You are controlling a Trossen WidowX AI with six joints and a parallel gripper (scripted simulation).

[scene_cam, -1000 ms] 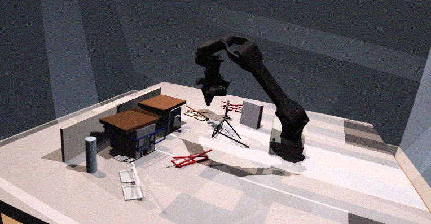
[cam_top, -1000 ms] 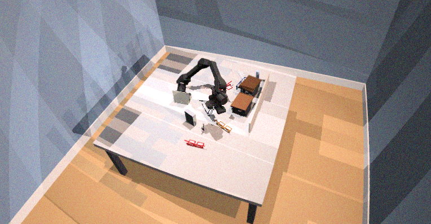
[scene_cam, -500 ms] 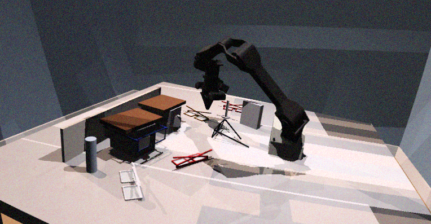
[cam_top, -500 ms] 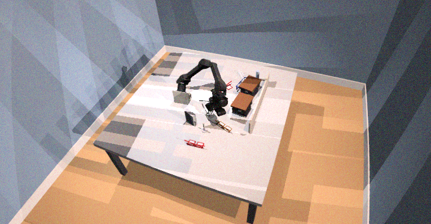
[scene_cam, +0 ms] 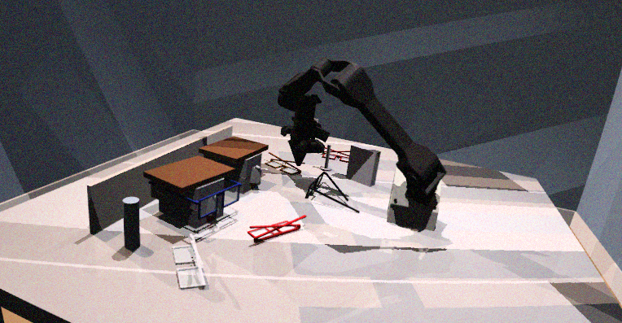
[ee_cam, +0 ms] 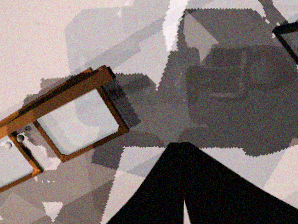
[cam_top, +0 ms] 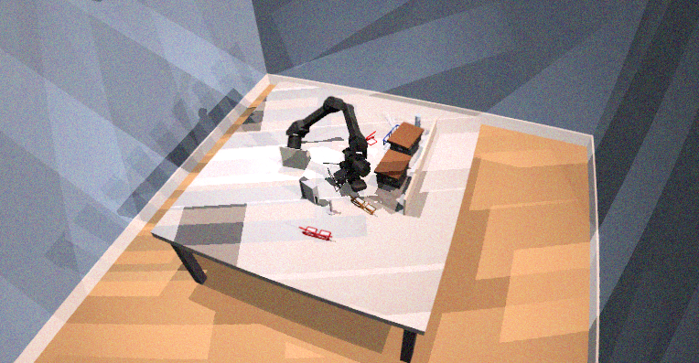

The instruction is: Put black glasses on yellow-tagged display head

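Now: gripper tip 170 mm past the grey box, 110 mm to the left of it and 10 mm below it. Also, from my gripper tip: low wall panel: 220 mm ahead, 280 mm to the left, 10 mm above.
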